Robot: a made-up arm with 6 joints.
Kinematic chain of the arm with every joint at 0, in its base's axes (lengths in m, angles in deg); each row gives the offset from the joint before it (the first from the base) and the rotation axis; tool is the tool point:
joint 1: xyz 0 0 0.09 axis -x
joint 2: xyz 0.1 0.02 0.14 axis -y
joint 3: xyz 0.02 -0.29 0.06 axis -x
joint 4: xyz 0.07 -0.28 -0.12 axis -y
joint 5: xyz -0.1 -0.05 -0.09 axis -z
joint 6: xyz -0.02 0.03 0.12 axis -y
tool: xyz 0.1 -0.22 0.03
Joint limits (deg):
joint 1: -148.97..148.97
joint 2: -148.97..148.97
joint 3: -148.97..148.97
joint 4: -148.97..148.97
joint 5: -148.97..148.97
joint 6: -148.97..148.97
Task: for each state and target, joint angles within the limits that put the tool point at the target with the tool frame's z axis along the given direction. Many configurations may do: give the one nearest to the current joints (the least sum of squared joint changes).
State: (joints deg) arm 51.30 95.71 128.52 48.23 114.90 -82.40
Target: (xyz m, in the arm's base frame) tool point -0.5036 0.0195 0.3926 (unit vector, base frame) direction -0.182 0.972 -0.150
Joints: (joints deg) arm 35.40 78.65 143.86 55.24 61.22 -98.75
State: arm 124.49 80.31 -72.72 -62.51 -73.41 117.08
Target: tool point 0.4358 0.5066 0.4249 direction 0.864 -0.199 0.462
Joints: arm 104.84 98.24 -56.20 -44.88 -76.20 113.02
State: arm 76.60 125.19 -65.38 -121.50 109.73 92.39
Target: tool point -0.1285 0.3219 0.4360 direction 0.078 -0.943 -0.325
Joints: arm 74.08 148.97 -84.66 -136.72 116.56 114.44
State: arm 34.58 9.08 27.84 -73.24 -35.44 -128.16
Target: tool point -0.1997 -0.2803 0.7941 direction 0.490 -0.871 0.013
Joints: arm 45.00 50.78 31.20 -59.35 10.41 -129.50
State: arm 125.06 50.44 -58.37 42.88 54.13 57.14
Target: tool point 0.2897 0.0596 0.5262 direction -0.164 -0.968 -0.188
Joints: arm 147.64 33.41 -61.38 68.18 14.84 91.50
